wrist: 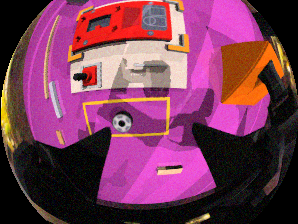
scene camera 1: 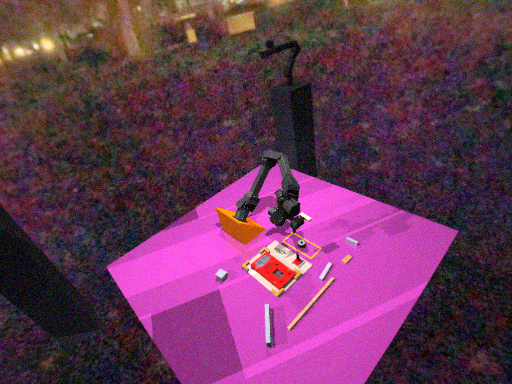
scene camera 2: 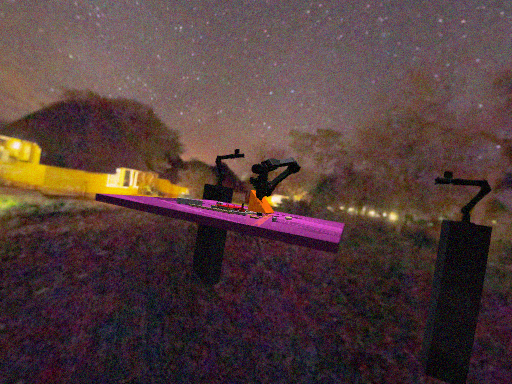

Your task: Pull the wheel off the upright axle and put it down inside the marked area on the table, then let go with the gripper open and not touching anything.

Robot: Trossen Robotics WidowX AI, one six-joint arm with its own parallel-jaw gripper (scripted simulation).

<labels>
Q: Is my gripper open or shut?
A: Open.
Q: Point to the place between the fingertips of my gripper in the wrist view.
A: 152, 129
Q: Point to a red plate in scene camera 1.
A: At 267, 266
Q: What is my gripper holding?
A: Nothing.
</labels>
